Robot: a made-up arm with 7 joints.
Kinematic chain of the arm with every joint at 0, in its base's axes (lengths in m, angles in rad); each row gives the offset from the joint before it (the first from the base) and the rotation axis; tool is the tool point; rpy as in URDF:
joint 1: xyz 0 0 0.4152 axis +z
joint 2: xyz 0 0 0 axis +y
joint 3: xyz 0 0 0.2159 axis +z
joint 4: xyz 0.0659 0 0 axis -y
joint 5: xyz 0.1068 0 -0.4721 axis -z
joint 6: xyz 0 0 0 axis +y
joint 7: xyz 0.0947 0 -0.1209 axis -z
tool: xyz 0 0 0 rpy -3.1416 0 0
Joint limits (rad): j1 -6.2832..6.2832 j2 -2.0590..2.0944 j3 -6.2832..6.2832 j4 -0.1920..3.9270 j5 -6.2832..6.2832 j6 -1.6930..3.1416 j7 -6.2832..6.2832
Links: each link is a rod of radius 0.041 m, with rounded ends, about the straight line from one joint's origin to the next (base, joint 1, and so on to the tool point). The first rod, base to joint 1, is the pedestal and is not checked.
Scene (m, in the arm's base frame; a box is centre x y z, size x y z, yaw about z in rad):
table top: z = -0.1
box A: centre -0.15 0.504 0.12 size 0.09 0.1 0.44 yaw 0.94
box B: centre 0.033 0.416 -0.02 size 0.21 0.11 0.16 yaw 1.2
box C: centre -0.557 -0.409 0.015 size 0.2 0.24 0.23 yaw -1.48
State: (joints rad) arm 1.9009 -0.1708 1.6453 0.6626 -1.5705 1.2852 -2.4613
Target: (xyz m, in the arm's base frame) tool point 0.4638 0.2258 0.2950
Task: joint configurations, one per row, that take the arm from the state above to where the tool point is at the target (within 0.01 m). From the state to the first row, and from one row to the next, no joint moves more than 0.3 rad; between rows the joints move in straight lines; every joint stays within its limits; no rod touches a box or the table.
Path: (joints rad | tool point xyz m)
1: 1.6902 -0.2025 1.4431 0.7896 -1.6716 1.2379 -2.4194 | -0.5758 0.1096 0.3234
2: 1.4795 -0.2342 1.2409 0.9165 -1.7727 1.1906 -2.3774 | -0.5347 0.3279 0.4247
3: 1.2689 -0.2658 1.0388 1.0435 -1.8739 1.1434 -2.3355 | -0.3965 0.5130 0.5375
4: 0.9927 -0.2269 0.7763 0.8965 -1.7727 1.2693 -2.3774 | -0.0359 0.6166 0.4677
5: 0.7165 -0.1880 0.5139 0.7495 -1.6716 1.3952 -2.4194 | 0.2919 0.4958 0.3830
6: 0.4402 -0.1490 0.2514 0.6025 -1.5705 1.5211 -2.4613 | 0.4638 0.2258 0.2950

